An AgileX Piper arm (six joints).
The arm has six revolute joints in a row. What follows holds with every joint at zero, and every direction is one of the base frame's.
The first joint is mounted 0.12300 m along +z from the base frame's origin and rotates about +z.
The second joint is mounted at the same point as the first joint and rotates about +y.
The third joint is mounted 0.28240 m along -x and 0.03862 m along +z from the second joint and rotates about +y.
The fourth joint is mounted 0.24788 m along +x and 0.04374 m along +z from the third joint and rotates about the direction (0.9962, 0, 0.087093).
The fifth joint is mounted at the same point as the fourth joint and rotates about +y.
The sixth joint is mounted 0.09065 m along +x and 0.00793 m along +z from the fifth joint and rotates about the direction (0.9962, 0, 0.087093).
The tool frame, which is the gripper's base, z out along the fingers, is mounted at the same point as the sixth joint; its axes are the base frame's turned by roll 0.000, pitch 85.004 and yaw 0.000 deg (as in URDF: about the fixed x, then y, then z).
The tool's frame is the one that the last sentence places.
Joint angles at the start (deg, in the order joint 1, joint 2, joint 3, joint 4, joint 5, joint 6):
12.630, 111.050, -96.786, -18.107, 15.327, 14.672
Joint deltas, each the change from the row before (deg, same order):
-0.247, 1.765, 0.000, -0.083, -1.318, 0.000
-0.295, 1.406, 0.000, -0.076, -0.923, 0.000
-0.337, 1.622, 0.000, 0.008, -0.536, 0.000
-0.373, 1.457, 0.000, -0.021, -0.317, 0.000
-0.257, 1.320, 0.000, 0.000, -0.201, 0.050
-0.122, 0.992, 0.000, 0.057, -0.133, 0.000
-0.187, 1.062, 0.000, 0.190, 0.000, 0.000
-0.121, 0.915, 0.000, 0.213, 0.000, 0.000
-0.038, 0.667, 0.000, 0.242, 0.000, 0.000
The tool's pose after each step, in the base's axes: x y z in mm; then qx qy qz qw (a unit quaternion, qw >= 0). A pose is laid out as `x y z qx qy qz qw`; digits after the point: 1 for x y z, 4 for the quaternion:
468.4 95.8 304.5 -0.0922 0.8350 0.0126 0.5423
473.7 94.8 294.0 -0.0927 0.8374 0.0121 0.5385
479.1 93.3 280.9 -0.0922 0.8427 0.0108 0.5303
483.6 91.2 268.9 -0.0911 0.8481 0.0088 0.5218
487.3 89.7 257.8 -0.0902 0.8534 0.0075 0.5134
489.8 89.2 249.4 -0.0898 0.8573 0.0070 0.5069
492.3 88.1 240.1 -0.0880 0.8622 0.0065 0.4988
494.3 87.5 232.1 -0.0864 0.8664 0.0066 0.4918
495.5 87.4 226.2 -0.0850 0.8695 0.0074 0.4866

